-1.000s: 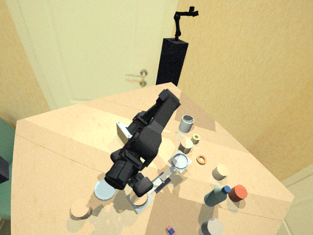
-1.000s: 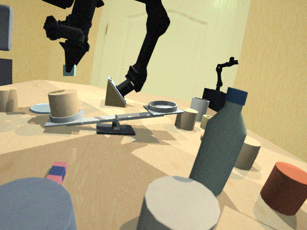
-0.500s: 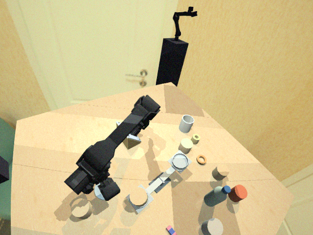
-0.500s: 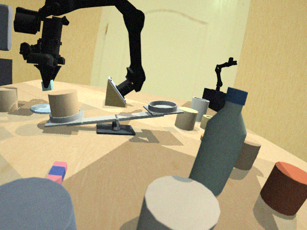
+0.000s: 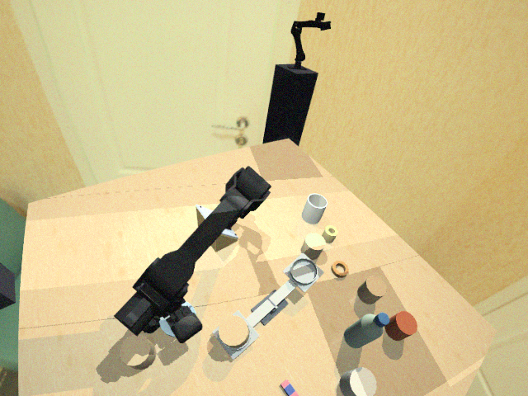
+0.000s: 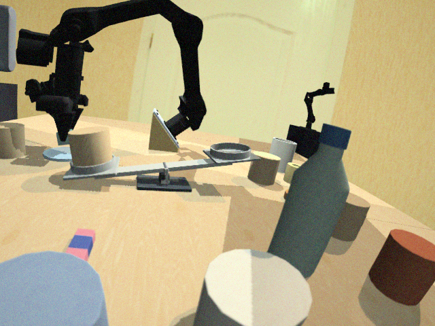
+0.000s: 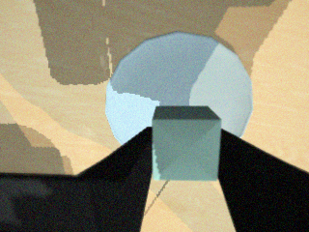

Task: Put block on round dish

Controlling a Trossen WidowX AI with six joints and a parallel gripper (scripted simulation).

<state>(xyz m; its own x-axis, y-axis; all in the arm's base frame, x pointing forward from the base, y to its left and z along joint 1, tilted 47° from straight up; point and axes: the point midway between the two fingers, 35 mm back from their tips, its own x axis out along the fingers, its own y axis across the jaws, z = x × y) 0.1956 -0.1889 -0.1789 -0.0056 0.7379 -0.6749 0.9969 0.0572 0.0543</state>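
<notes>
Right now my gripper tip is 3 cm above the round light-blue dish. From my gripper tip the other things lie so: teal bottle: 34 cm ahead, 38 cm to the left, 8 cm above; teal block: 1 cm above; small balance: 12 cm ahead, 23 cm to the left, 1 cm below.
</notes>
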